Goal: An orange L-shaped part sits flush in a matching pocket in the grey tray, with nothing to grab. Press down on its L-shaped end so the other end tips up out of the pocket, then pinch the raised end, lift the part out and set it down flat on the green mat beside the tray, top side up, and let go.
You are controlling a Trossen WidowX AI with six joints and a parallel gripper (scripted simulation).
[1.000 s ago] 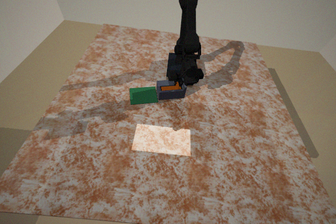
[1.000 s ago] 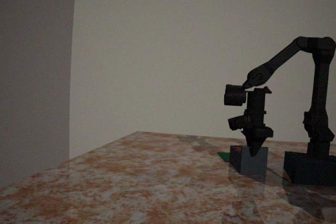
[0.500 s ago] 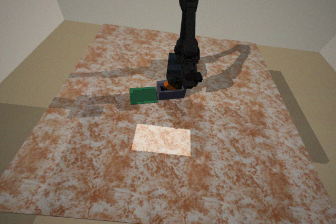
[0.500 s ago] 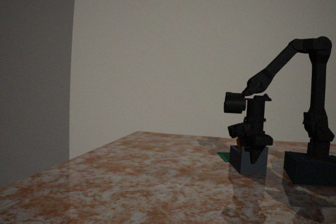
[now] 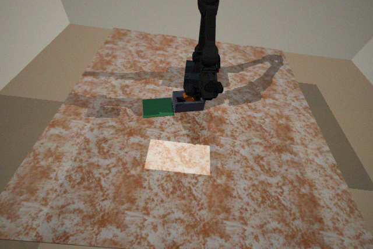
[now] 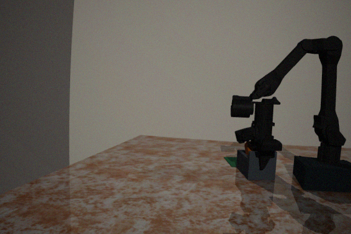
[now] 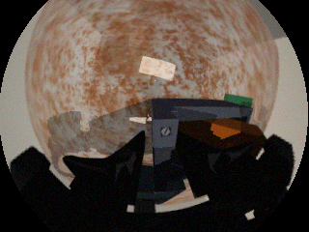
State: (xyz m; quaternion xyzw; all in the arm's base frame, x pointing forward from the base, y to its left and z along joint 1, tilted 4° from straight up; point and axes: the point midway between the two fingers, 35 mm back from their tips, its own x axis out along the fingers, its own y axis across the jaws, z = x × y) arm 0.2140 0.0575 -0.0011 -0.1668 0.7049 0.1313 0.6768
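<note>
The orange l-shaped part lies 2 cm ahead of my gripper tip, 4 cm to the right of it and 1 cm above it. Also, from my gripper tip: green mat: 9 cm ahead, 20 cm to the right, 5 cm below.
</note>
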